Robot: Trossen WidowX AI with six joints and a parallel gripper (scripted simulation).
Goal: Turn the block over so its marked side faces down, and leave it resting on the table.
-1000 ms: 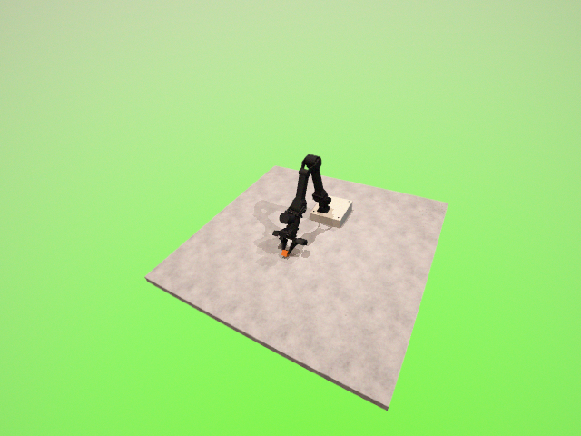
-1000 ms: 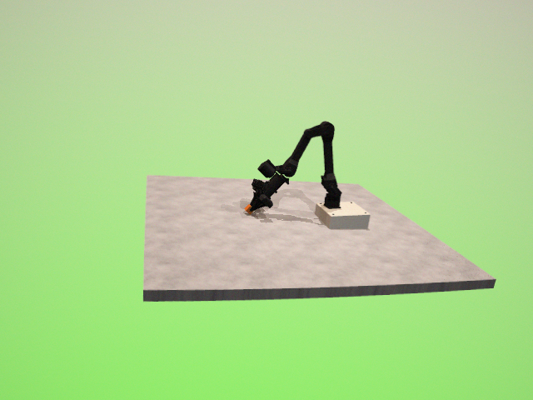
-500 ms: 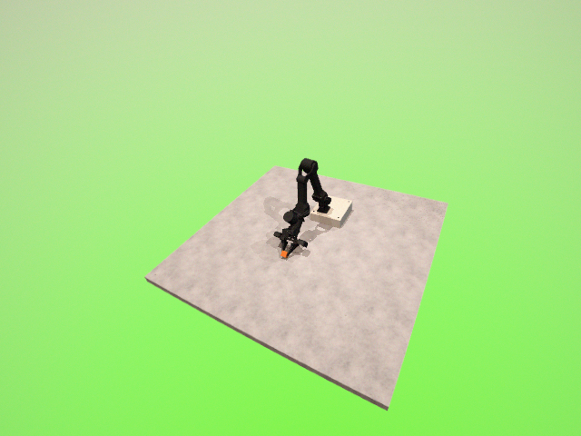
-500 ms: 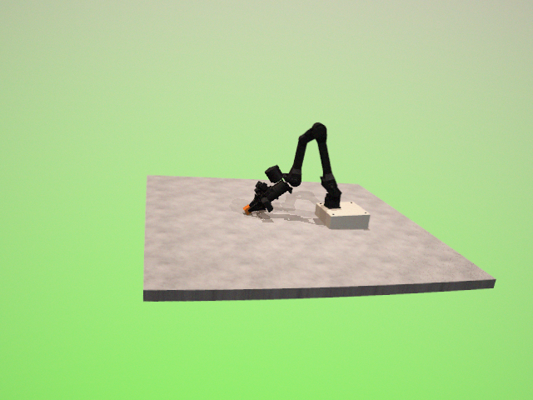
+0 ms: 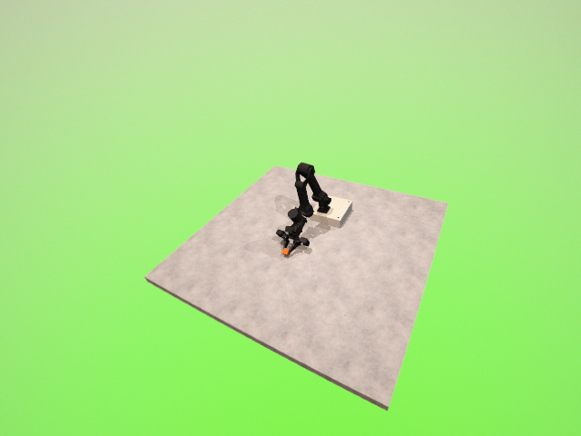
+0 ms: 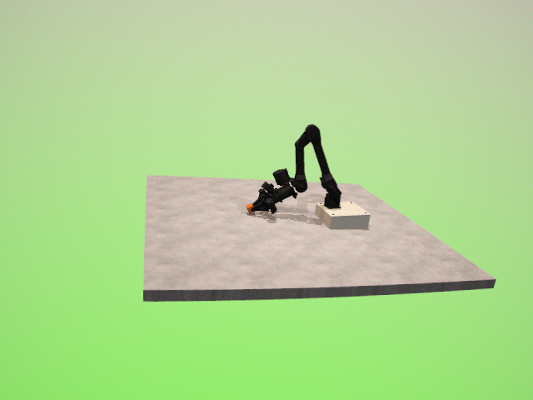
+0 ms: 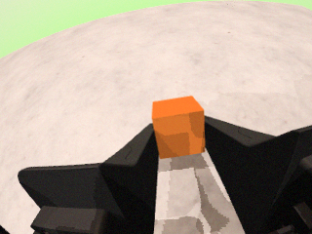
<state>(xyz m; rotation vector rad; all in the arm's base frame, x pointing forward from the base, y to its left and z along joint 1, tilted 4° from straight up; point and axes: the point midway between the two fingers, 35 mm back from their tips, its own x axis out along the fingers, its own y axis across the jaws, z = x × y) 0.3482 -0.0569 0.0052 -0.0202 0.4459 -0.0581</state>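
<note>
My gripper tip is now 10 mm above the orange block.
</note>
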